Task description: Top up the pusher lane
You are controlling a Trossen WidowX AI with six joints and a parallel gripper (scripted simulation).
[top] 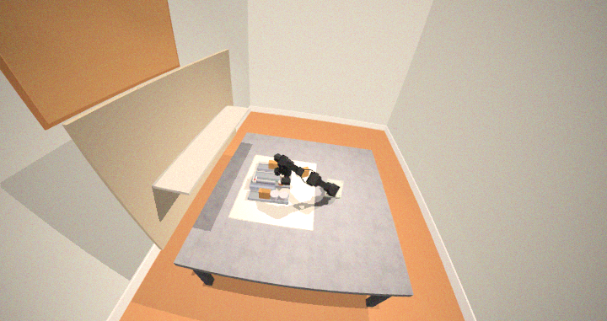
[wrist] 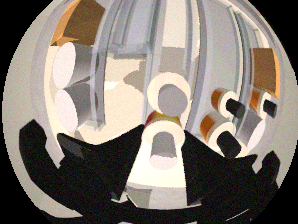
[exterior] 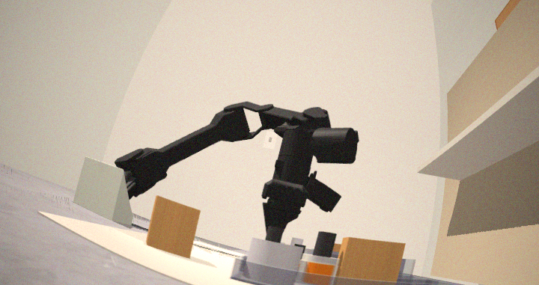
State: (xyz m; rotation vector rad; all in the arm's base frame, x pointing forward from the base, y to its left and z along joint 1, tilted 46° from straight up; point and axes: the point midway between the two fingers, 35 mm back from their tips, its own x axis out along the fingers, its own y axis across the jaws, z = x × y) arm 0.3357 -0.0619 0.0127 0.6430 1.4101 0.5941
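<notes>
My gripper tip is now 14 cm short of the pusher rack, 3 cm to the right of it and 2 cm above it.
</notes>
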